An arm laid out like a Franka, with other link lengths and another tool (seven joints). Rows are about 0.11 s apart.
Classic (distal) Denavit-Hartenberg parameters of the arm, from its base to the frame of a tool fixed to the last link. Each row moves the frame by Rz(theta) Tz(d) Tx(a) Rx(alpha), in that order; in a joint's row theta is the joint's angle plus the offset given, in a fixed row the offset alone. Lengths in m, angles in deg.
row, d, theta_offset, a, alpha
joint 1, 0.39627, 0, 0, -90
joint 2, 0, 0, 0, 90
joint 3, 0.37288, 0, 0.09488, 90
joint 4, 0, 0, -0.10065, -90
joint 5, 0.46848, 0, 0, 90
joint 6, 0, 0, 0.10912, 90
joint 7, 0.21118, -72.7, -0.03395, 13.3
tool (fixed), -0.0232, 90, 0, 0
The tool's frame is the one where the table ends.
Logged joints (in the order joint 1, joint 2, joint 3, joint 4, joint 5, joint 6, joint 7), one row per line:
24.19 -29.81 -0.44 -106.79 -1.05 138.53 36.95
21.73 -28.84 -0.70 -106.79 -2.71 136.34 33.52
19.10 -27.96 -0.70 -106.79 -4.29 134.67 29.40
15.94 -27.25 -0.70 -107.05 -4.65 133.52 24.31
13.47 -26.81 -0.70 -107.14 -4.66 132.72 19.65
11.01 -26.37 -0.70 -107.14 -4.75 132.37 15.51
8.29 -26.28 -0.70 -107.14 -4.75 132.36 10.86
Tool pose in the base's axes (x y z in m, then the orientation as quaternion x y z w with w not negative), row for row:
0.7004 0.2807 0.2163 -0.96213 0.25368 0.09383 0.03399
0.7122 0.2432 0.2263 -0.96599 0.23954 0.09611 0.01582
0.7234 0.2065 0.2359 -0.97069 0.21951 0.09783 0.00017
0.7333 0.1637 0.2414 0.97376 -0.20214 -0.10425 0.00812
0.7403 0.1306 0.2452 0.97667 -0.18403 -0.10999 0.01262
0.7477 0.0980 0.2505 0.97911 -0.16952 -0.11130 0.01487
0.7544 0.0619 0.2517 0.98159 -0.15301 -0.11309 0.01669
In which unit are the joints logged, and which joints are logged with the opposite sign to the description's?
The joints are logged in degrees. Opposite sign: joint 2.
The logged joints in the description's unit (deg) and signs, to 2 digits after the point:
24.19 29.81 -0.44 -106.79 -1.05 138.53 36.95
21.73 28.84 -0.70 -106.79 -2.71 136.34 33.52
19.10 27.96 -0.70 -106.79 -4.29 134.67 29.40
15.94 27.25 -0.70 -107.05 -4.65 133.52 24.31
13.47 26.81 -0.70 -107.14 -4.66 132.72 19.65
11.01 26.37 -0.70 -107.14 -4.75 132.37 15.51
8.29 26.28 -0.70 -107.14 -4.75 132.36 10.86

